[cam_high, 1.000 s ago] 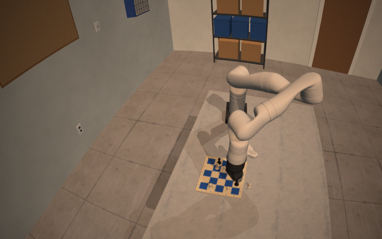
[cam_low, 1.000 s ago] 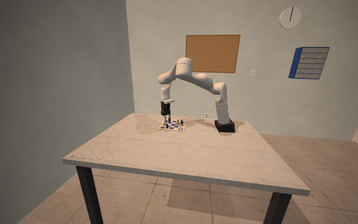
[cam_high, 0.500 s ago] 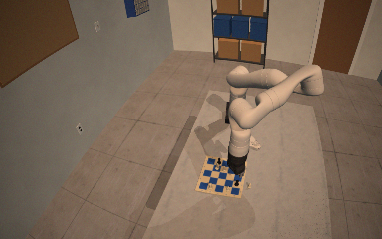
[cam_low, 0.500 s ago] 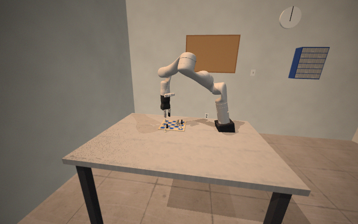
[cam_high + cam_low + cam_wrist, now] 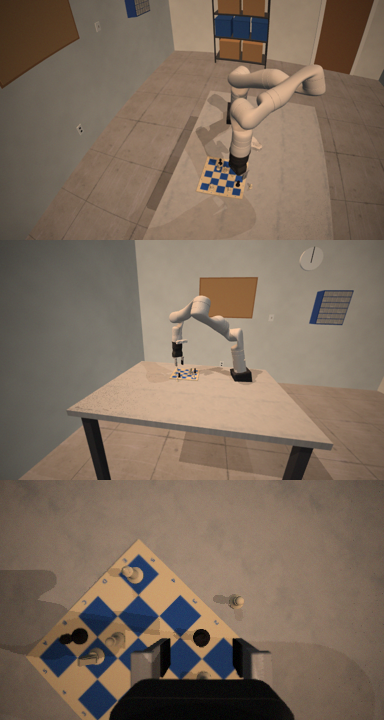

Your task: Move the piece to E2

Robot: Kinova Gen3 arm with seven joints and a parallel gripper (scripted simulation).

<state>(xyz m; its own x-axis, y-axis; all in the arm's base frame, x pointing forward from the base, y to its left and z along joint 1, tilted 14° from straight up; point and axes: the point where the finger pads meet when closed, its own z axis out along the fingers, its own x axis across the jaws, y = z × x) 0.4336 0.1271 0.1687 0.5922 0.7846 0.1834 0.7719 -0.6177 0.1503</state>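
My gripper is now 30 mm past the chessboard, 80 mm to the left of it and 120 mm above it.
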